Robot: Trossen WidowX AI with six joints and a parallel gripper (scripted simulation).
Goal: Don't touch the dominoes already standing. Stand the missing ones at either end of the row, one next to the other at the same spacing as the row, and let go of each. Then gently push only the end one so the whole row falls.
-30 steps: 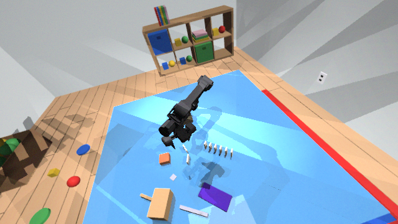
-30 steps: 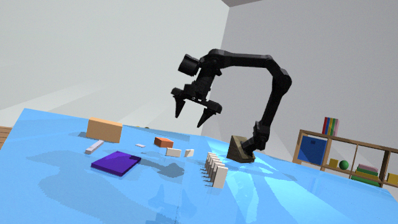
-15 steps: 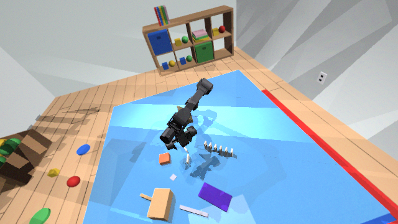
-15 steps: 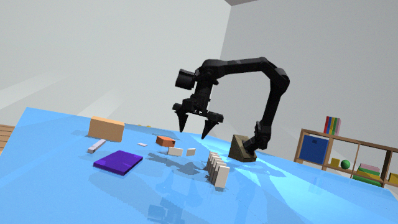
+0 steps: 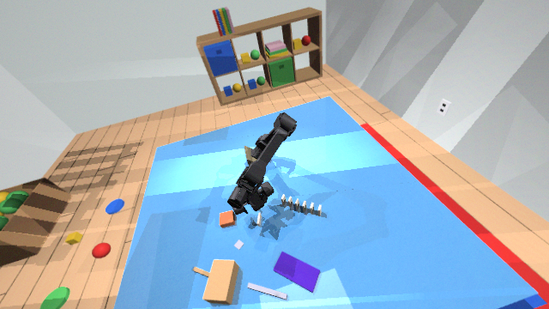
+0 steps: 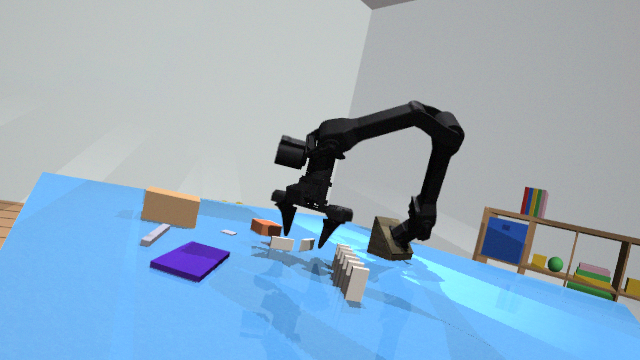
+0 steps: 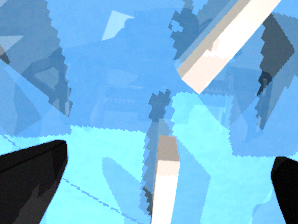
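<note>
Now: the orange block 2 cm ahead of my gripper tip and 14 cm to the right of it. Also, from my gripper tip: tan box 27 cm ahead, 14 cm to the right, 1 cm above; then purple slab 28 cm ahead, 12 cm to the left, 1 cm below; then small grey tile 14 cm ahead, 9 cm to the right, 2 cm below.
</note>
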